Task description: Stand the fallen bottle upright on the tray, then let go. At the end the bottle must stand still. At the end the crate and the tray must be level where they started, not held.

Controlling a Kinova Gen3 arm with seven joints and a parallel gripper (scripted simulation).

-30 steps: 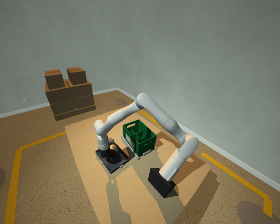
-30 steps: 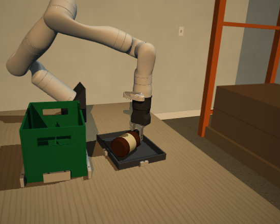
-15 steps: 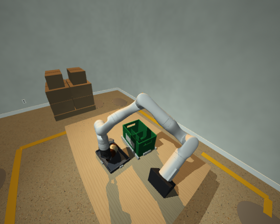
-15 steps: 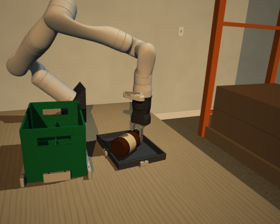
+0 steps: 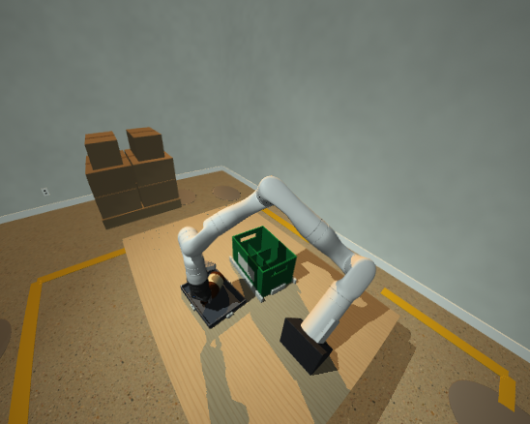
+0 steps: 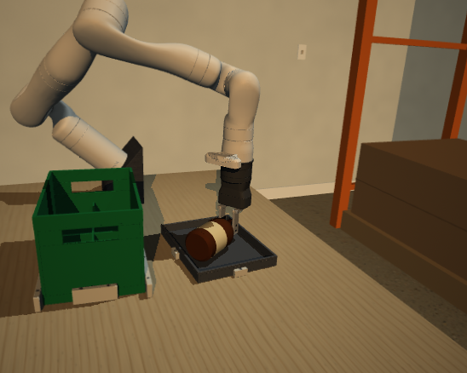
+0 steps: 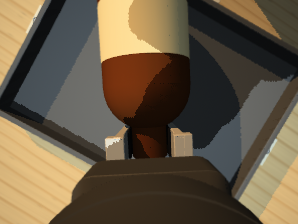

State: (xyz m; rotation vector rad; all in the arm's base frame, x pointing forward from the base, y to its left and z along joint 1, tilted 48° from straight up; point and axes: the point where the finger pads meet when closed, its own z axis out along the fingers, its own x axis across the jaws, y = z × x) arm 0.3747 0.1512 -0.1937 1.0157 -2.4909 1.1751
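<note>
The brown bottle lies 4 cm to the right of my hand, 3 cm ahead of it and 1 cm below it. Round my hand: dark tray 4 cm to the right, 4 cm below, 3 cm ahead; green crate 31 cm to the right, 4 cm ahead, 4 cm above.
</note>
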